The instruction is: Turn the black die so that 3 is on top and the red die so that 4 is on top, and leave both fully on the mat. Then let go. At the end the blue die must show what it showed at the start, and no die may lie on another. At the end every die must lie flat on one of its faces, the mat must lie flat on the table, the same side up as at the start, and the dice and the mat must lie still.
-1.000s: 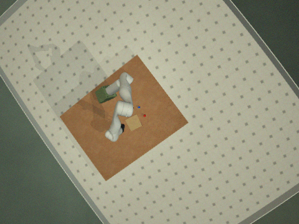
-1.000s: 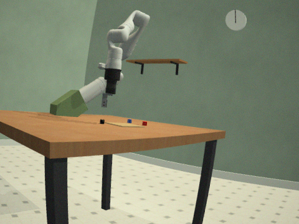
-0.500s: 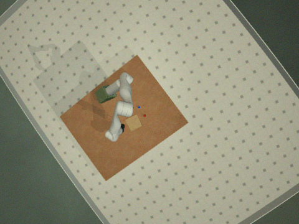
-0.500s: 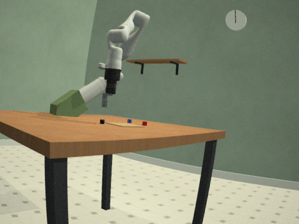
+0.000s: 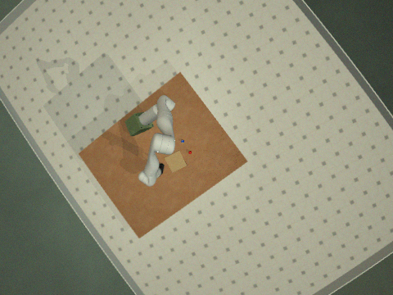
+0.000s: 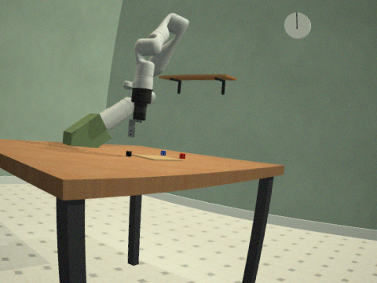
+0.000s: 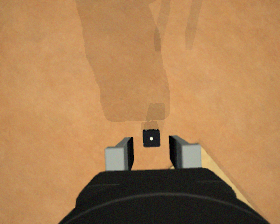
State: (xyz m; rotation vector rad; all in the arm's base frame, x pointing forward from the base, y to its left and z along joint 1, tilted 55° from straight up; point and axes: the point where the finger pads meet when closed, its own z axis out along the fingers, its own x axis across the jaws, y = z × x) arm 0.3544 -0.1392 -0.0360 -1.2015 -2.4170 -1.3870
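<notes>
The black die lies 8 cm below my hand. Round my hand: tan mat 4 cm ahead, 11 cm to the left, 9 cm below; blue die 7 cm behind, 25 cm to the left, 8 cm below; red die 4 cm ahead, 25 cm to the left, 8 cm below.
</notes>
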